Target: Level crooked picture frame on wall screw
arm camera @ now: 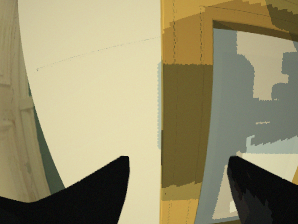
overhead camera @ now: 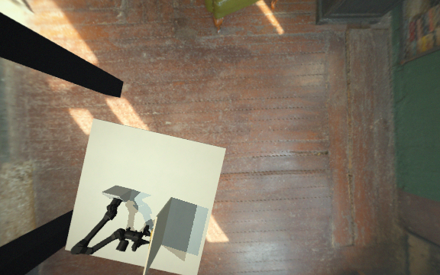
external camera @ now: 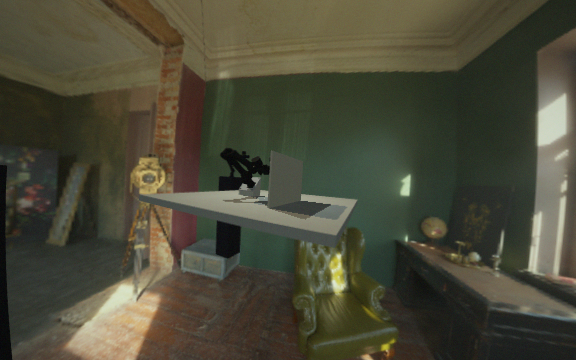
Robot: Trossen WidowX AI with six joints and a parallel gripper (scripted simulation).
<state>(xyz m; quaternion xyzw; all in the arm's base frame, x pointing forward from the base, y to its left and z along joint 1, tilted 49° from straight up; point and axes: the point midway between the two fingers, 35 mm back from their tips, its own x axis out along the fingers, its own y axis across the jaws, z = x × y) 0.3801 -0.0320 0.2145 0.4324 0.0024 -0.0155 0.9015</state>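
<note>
Now: the yellow picture frame 50 mm below my gripper tip, 10 mm to the left of it and 10 mm ahead of it. From my gripper tip the other things lie so: cream wall panel 70 mm below, 20 mm ahead, 10 mm to the left.
</note>
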